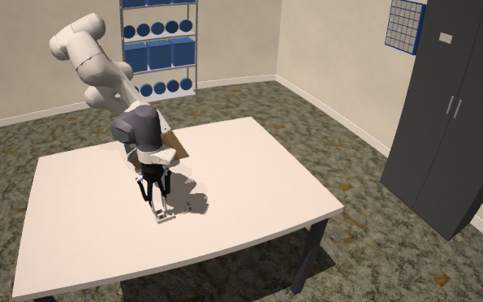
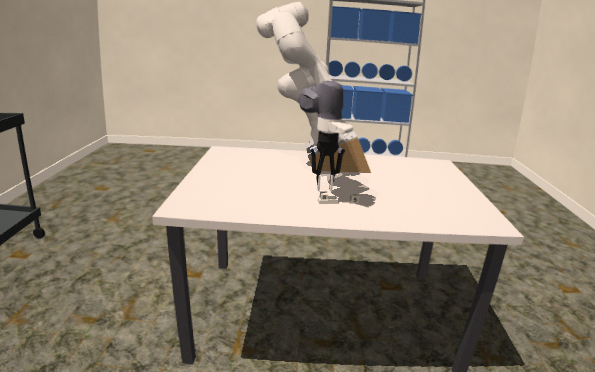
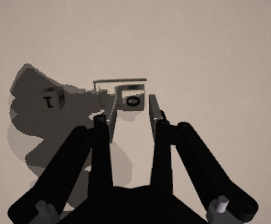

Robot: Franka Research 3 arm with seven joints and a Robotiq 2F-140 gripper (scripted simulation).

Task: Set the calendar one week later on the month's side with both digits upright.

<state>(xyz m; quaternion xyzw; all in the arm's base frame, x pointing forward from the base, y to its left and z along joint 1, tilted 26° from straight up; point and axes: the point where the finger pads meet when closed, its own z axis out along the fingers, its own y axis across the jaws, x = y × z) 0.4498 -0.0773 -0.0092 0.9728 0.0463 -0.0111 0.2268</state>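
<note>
Now: the grey tray 70 mm below my hand and 20 mm to the left of it. The rest, counted from my hand: cube: 120 mm to the left, 70 mm below, 10 mm behind.
</note>
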